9 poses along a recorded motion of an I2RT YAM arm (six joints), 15 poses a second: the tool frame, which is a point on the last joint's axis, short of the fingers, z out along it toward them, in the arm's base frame.
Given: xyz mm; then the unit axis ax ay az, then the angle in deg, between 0 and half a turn.
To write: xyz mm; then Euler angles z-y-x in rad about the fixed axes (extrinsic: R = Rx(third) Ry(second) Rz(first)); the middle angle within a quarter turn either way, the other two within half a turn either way. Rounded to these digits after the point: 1 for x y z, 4 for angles.
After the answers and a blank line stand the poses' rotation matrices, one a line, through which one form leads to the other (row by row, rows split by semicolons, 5 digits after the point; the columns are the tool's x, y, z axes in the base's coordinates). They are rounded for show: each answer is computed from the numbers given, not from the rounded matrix.
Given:
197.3 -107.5 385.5 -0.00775 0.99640 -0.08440 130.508
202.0 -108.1 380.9 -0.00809 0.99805 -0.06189 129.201
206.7 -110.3 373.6 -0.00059 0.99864 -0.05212 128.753
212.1 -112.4 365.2 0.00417 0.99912 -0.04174 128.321
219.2 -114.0 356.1 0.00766 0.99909 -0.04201 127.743
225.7 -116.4 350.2 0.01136 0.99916 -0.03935 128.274
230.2 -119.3 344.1 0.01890 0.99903 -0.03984 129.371
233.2 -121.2 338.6 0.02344 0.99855 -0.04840 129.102
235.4 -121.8 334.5 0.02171 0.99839 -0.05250 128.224
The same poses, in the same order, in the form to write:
197.3 -107.5 385.5 -3.0626 0.8613 2.9363
202.0 -108.1 380.9 -3.0866 0.8855 2.9917
206.7 -110.3 373.6 -3.0783 0.8928 3.0070
212.1 -112.4 365.2 -3.0780 0.9004 3.0273
219.2 -114.0 356.1 -3.0673 0.9100 3.0212
225.7 -116.4 350.2 -3.0622 0.9006 3.0245
230.2 -119.3 344.1 -3.0446 0.8805 3.0162
233.2 -121.2 338.6 -3.0219 0.8836 2.9881
235.4 -121.8 334.5 -3.0187 0.8986 2.9772

-0.64946 0.05143 0.75866; -0.07691 0.98815 -0.13283; -0.75650 -0.14461 -0.63780
-0.63194 0.03478 0.77424; -0.06114 0.99364 -0.09454; -0.77261 -0.10708 -0.62579
-0.62596 0.03969 0.77884; -0.04160 0.99558 -0.08417; -0.77874 -0.08509 -0.62155
-0.62004 0.03950 0.78358; -0.02600 0.99715 -0.07083; -0.78414 -0.06429 -0.61724
-0.61203 0.04556 0.78952; -0.02088 0.99706 -0.07372; -0.79056 -0.06161 -0.60928
-0.61921 0.04927 0.78367; -0.01251 0.99728 -0.07259; -0.78512 -0.05475 -0.61692
-0.63376 0.06166 0.77107; 0.00006 0.99682 -0.07966; -0.77353 -0.05044 -0.63175
-0.62981 0.07573 0.77305; 0.00061 0.99528 -0.09700; -0.77675 -0.06062 -0.62688
-0.61797 0.07633 0.78248; -0.00616 0.99478 -0.10190; -0.78617 -0.06779 -0.61428

